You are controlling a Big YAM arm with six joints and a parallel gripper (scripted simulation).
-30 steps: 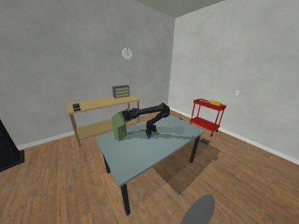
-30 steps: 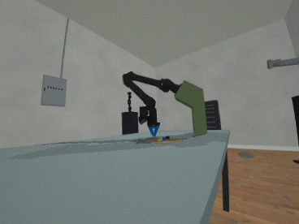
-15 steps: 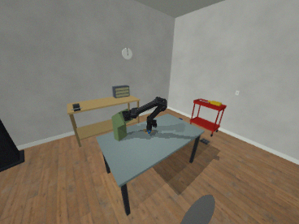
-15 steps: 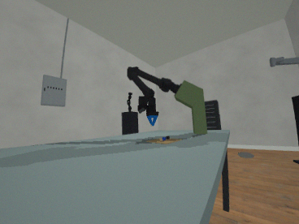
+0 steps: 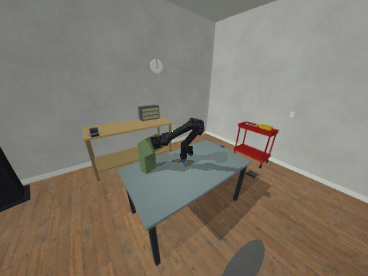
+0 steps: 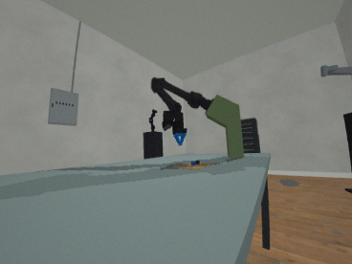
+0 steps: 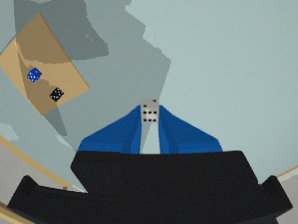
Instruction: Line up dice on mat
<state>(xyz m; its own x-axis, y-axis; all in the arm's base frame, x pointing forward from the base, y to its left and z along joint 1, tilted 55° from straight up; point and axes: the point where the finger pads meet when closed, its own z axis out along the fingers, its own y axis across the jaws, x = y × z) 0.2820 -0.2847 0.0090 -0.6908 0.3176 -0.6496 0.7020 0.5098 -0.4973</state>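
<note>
The blue die lies 140 mm ahead of my hand, 130 mm to the left of it and 100 mm below it. The rest, counted from my hand: black die: 90 mm ahead, 130 mm to the left, 100 mm below; then white die: right at my hand; then tan mat: 140 mm ahead, 130 mm to the left, 110 mm below.
</note>
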